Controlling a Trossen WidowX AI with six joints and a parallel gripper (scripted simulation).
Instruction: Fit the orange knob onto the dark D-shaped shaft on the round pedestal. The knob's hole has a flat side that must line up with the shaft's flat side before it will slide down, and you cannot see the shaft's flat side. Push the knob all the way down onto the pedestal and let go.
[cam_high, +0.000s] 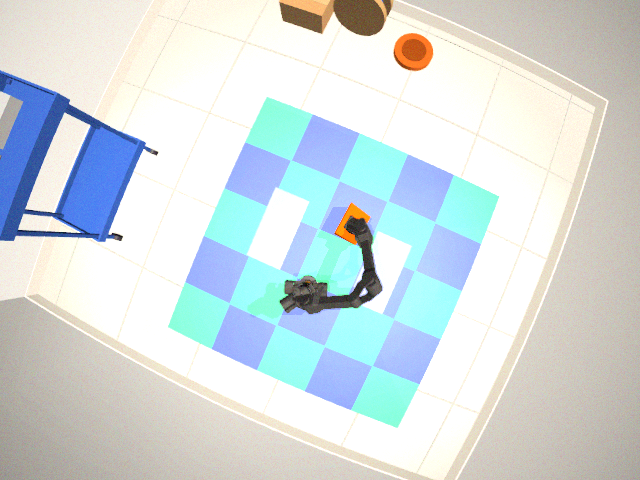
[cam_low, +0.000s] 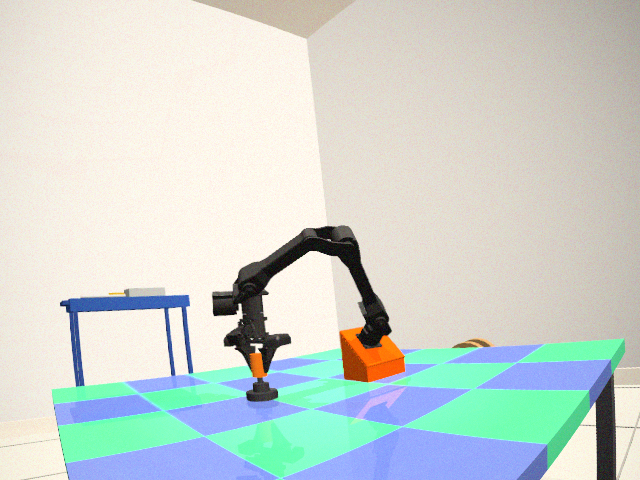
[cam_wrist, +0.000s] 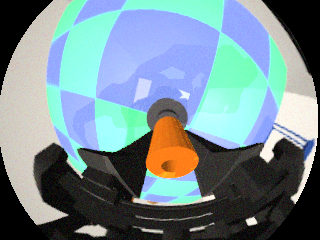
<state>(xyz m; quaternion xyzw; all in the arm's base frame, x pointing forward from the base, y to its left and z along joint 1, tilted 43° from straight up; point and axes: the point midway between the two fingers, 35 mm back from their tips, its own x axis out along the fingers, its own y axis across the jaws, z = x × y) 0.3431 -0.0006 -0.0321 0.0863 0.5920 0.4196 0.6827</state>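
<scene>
The orange knob is 20 mm above my gripper tip. Round my gripper tip: dark round pedestal (40 mm below).
</scene>
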